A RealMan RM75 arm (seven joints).
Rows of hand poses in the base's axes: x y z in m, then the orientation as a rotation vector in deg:
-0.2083 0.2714 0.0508 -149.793 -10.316 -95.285
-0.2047 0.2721 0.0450 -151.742 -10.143 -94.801
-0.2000 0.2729 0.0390 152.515 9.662 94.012
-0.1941 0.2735 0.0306 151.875 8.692 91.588
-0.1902 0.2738 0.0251 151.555 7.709 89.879
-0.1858 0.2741 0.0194 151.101 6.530 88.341
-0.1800 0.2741 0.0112 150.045 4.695 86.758
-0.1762 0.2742 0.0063 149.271 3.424 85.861
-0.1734 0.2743 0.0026 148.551 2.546 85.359
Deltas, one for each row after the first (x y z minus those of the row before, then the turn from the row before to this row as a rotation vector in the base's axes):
0.0036 0.0007 -0.0058 -1.129 0.851 -0.889
0.0047 0.0008 -0.0060 -1.028 0.613 -1.008
0.0059 0.0006 -0.0084 -1.331 1.010 -1.487
0.0039 0.0003 -0.0055 -0.738 0.771 -1.168
0.0044 0.0003 -0.0057 -0.686 0.636 -1.289
0.0058 0.0000 -0.0082 -0.940 0.434 -1.928
0.0038 0.0001 -0.0049 -0.580 0.179 -1.302
0.0028 0.0001 -0.0037 -0.484 -0.006 -0.943

